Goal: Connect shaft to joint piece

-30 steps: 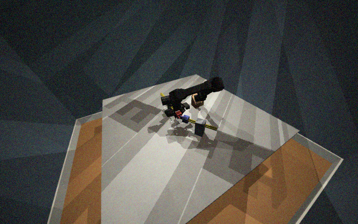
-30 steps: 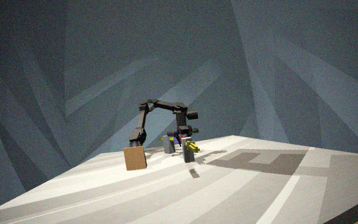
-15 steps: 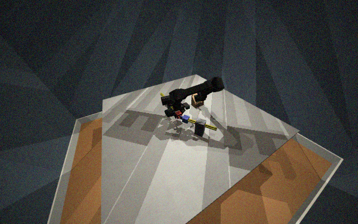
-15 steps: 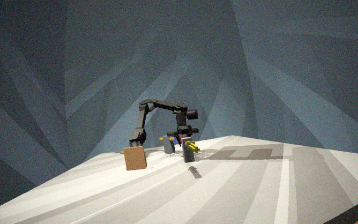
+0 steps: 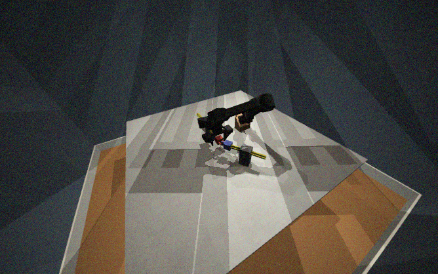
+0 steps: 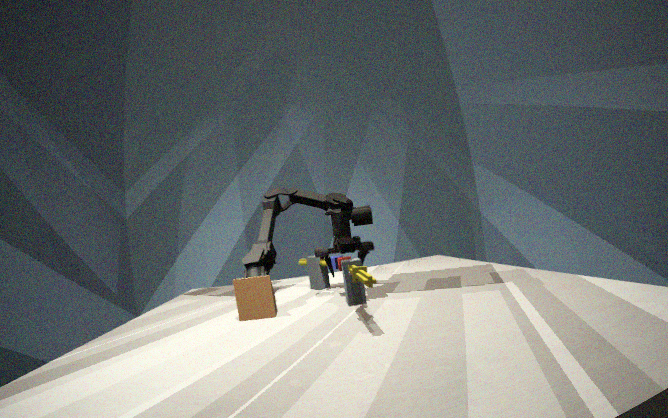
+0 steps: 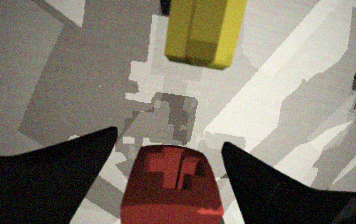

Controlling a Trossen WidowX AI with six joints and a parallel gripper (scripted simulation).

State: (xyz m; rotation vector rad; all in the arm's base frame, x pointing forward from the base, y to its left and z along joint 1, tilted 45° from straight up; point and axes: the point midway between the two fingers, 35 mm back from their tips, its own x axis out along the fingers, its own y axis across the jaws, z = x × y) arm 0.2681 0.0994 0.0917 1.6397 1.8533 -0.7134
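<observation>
Now: gripper tip 4 cm below the red joint piece and 2 cm to the right of it.
</observation>
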